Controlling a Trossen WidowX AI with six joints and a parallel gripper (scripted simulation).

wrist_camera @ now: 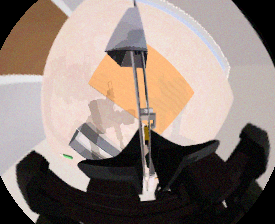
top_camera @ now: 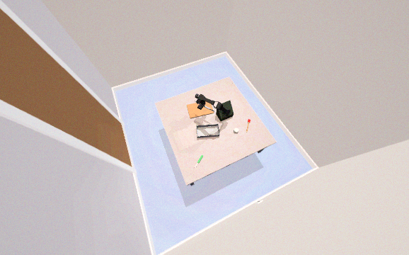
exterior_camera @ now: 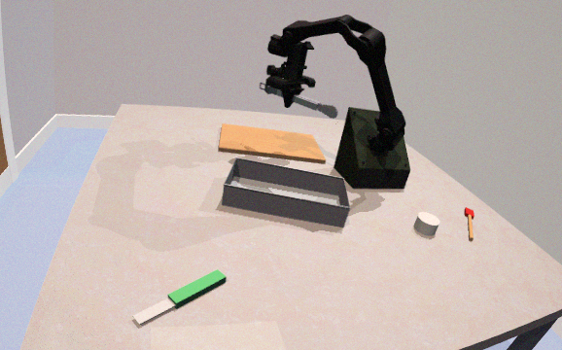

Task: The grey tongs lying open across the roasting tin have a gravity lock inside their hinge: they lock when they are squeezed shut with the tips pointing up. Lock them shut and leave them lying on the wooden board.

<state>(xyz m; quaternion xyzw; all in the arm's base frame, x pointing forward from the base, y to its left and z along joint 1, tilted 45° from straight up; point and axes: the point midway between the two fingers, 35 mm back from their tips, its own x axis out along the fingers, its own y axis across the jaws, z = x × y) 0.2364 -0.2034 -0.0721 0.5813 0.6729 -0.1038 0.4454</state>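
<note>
Now: gripper tip 9 cm to the left of the wooden board and 16 cm above it. The rest, counted from my gripper tip: red-headed tool 47 cm behind, 48 cm to the left, 16 cm below; then grey roasting tin 9 cm ahead, 29 cm to the left, 14 cm below; then white puck 25 cm behind, 48 cm to the left, 15 cm below.
</note>
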